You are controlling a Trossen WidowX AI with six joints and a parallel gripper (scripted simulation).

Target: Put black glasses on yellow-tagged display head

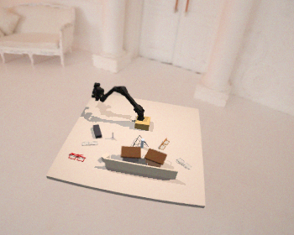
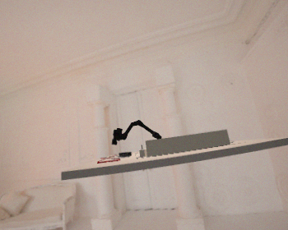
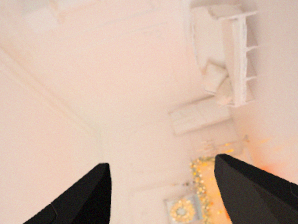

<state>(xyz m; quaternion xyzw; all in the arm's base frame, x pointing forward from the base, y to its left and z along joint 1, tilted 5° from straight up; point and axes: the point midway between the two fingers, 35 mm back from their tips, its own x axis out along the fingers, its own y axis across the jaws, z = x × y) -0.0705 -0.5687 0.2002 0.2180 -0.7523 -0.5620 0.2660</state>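
Right now the black box is 420 mm ahead of my gripper tip, 270 mm to the left of it and 210 mm below it. From my gripper tip the other things lie so: long grey wall 700 mm ahead, 830 mm to the left, 180 mm below; then brown head 530 mm ahead, 910 mm to the left, 170 mm below.
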